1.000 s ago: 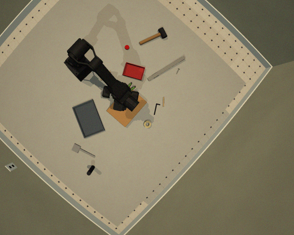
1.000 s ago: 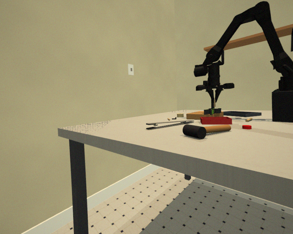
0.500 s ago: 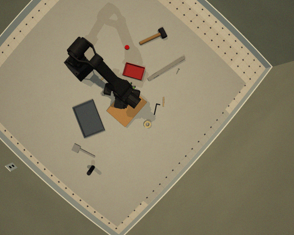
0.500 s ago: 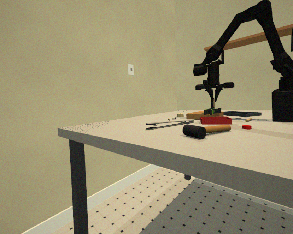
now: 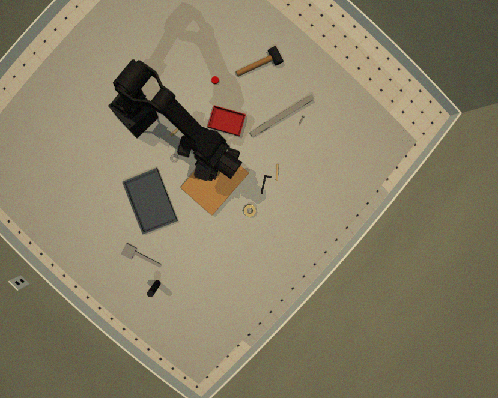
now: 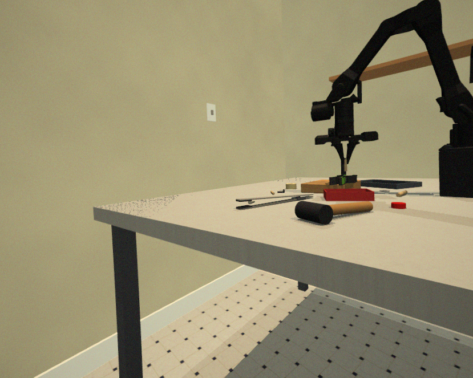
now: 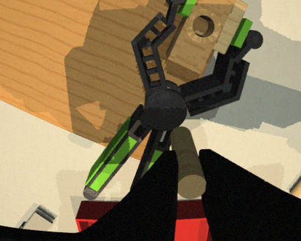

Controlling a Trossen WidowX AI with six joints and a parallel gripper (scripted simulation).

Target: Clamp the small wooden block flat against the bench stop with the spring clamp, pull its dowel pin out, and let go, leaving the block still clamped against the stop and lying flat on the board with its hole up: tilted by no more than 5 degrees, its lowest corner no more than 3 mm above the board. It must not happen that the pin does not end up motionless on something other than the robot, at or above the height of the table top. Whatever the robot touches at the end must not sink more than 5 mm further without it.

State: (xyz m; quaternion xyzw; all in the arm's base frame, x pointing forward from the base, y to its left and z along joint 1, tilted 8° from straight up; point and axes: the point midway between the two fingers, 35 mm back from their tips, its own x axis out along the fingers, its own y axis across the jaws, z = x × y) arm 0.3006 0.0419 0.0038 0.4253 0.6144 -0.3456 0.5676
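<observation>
Right now the red tray is 130 mm to the left of my hand, 120 mm below it and 40 mm behind it. Also, from my hand: small wooden block: 90 mm below, 50 mm to the right, 10 mm ahead; bench stop: 90 mm below, 60 mm to the right, 10 mm behind; dowel pin: 40 mm below.
</observation>
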